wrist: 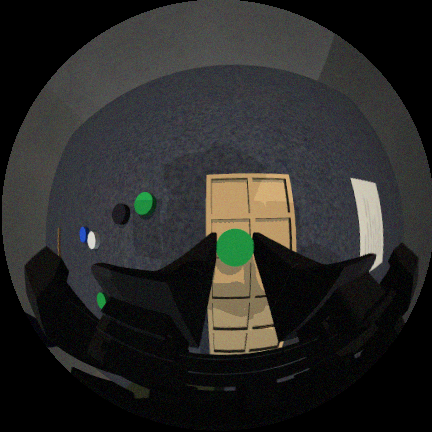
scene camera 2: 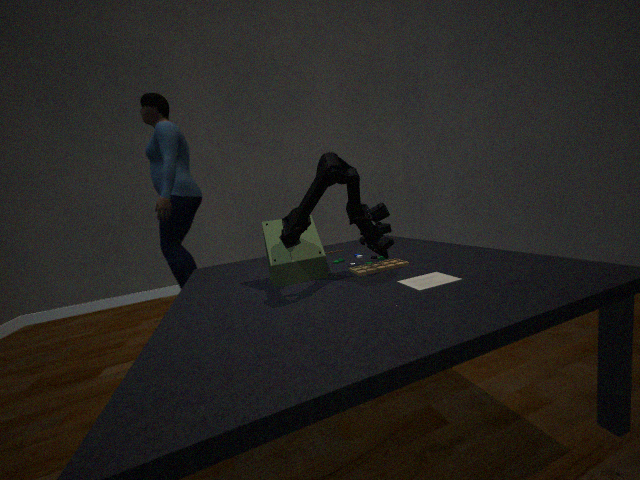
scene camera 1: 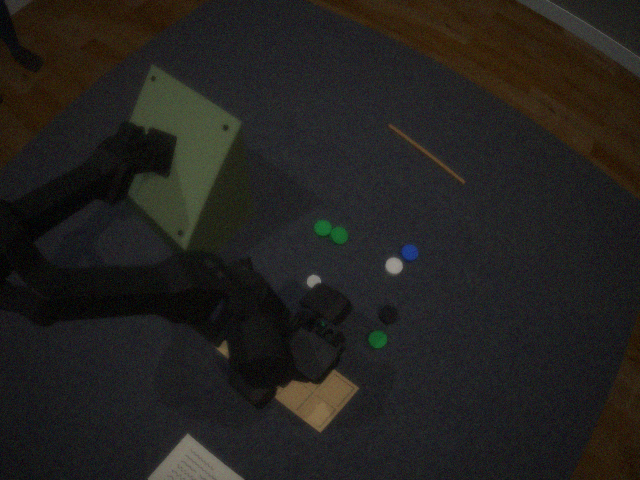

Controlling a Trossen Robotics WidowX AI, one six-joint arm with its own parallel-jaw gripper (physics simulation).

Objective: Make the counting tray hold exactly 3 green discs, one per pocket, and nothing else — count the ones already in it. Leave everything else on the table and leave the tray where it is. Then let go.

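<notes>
My gripper (scene camera 1: pixel 321 326) (scene camera 2: pixel 385 255) (wrist: pixel 234 237) is shut on a green disc, which shows face-on between the fingertips in the wrist view, above the wooden counting tray (scene camera 1: pixel 336 395) (scene camera 2: pixel 379 266) (wrist: pixel 227 197). The tray pockets that show hold no disc; the fingers and arm hide others. A loose green disc (scene camera 1: pixel 377 339) (wrist: pixel 144 203) lies beside a black disc. Two more green discs, one (scene camera 1: pixel 322 227) and another (scene camera 1: pixel 339 235), lie touching or nearly so. In the scene camera 2 view a green disc (scene camera 2: pixel 368 263) shows close behind the tray.
A black disc (scene camera 1: pixel 388 314) (wrist: pixel 121 214), a blue disc (scene camera 1: pixel 409 252) (wrist: pixel 83 234), a white disc (scene camera 1: pixel 393 265) (wrist: pixel 92 240), a smaller white disc (scene camera 1: pixel 313 281), an orange stick (scene camera 1: pixel 426 153), a paper sheet (scene camera 1: pixel 193 462) (scene camera 2: pixel 429 280) (wrist: pixel 369 220) and a green block (scene camera 1: pixel 206 155) (scene camera 2: pixel 299 271) are on the table.
</notes>
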